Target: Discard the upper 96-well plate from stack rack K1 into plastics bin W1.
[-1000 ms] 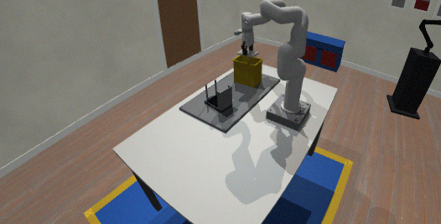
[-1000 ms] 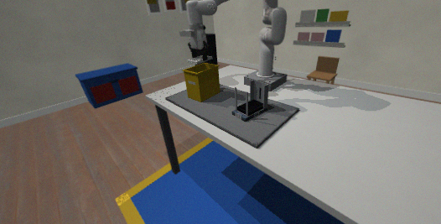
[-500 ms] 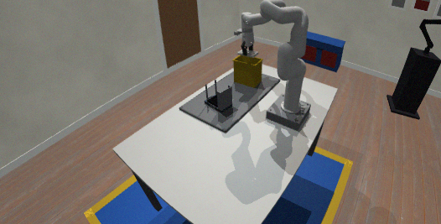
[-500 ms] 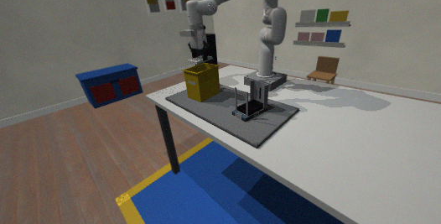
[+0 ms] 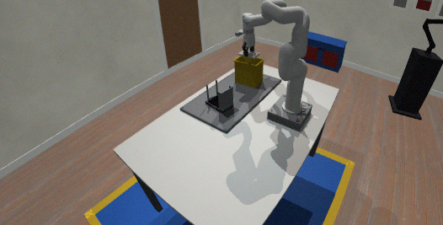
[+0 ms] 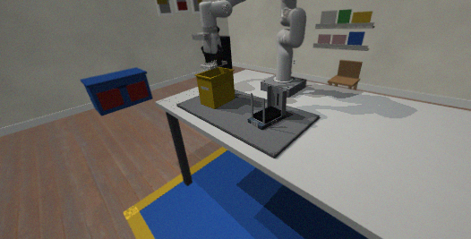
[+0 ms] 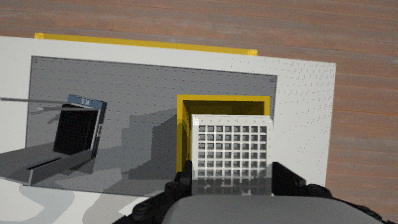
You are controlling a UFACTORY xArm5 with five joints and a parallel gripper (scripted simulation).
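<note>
Right now the yellow plastics bin is 150 mm below my hand. The rest, counted from my hand: dark plate (40 mm ahead, 350 mm to the left, 210 mm below); then 96-well plate (10 mm below).
</note>
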